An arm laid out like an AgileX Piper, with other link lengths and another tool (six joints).
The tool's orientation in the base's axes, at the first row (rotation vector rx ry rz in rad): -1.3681 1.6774 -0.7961
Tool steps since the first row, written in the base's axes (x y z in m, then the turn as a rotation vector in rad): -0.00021 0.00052 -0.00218 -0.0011 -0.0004 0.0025; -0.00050 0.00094 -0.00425 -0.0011 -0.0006 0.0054; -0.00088 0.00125 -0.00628 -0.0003 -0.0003 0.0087; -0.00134 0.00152 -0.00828 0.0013 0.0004 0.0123; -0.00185 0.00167 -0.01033 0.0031 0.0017 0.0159; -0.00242 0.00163 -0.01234 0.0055 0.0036 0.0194; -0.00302 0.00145 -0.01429 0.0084 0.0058 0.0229; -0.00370 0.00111 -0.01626 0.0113 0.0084 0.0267; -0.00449 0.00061 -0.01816 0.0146 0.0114 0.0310; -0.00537 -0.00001 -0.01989 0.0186 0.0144 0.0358; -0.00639 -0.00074 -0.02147 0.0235 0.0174 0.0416; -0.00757 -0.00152 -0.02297 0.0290 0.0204 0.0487; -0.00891 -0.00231 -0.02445 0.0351 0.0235 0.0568
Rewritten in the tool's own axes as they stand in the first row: -0.00006 0.00208 0.00085 0.0000 -0.0017 -0.0022; -0.00004 0.00408 0.00158 -0.0004 -0.0043 -0.0035; 0.00009 0.00607 0.00221 -0.0014 -0.0074 -0.0044; 0.00026 0.00806 0.00276 -0.0029 -0.0111 -0.0047; 0.00056 0.01009 0.00328 -0.0051 -0.0147 -0.0047; 0.00104 0.01208 0.00372 -0.0078 -0.0185 -0.0042; 0.00165 0.01399 0.00411 -0.0109 -0.0223 -0.0033; 0.00243 0.01593 0.00443 -0.0144 -0.0264 -0.0025; 0.00336 0.01782 0.00462 -0.0185 -0.0310 -0.0015; 0.00438 0.01959 0.00465 -0.0227 -0.0363 -0.0002; 0.00549 0.02126 0.00448 -0.0271 -0.0430 0.0014; 0.00664 0.02294 0.00414 -0.0319 -0.0510 0.0030; 0.00782 0.02466 0.00364 -0.0371 -0.0601 0.0046
